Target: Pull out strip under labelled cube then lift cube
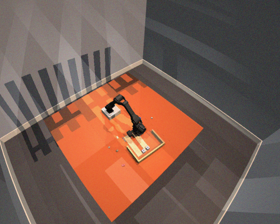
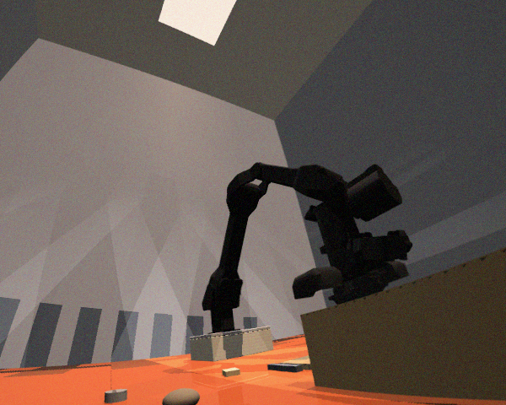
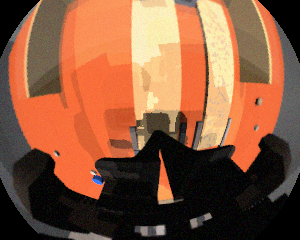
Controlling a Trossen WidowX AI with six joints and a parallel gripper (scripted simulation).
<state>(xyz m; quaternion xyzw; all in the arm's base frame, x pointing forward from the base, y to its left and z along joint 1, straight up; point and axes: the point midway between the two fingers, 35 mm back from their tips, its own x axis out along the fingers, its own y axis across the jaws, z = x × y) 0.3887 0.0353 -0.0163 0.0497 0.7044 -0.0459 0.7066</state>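
Right now my gripper tip is 90 mm short of the strip and 10 mm to the left of it. From my gripper tip the other things lie so: pink piece: 170 mm ahead, 310 mm to the right; then blue piece: 120 mm behind, 170 mm to the left.
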